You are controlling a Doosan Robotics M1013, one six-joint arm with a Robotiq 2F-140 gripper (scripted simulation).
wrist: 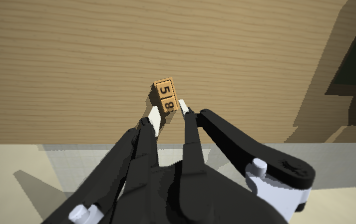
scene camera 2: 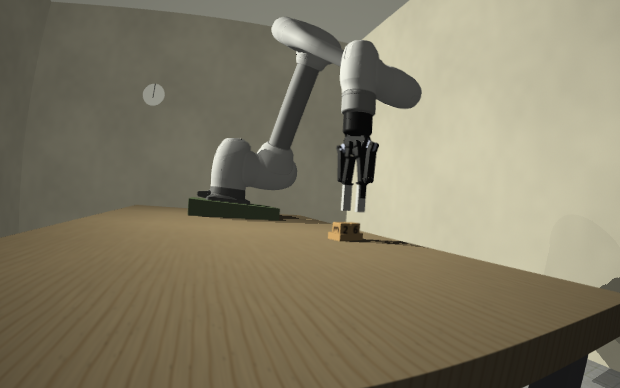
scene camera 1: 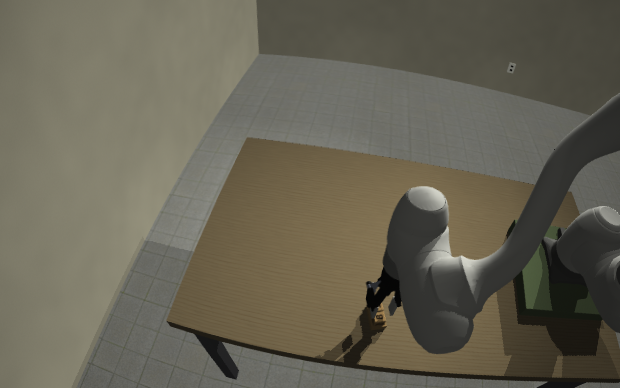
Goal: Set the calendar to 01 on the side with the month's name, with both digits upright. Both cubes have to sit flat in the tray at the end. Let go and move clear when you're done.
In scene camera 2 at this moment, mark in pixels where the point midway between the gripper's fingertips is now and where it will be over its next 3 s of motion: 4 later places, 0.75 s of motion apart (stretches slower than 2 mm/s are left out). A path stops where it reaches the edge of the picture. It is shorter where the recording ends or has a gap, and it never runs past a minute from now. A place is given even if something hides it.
The gripper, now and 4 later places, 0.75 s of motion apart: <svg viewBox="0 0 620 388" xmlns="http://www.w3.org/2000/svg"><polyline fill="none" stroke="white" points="352,211 352,218 351,228 351,231 353,197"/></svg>
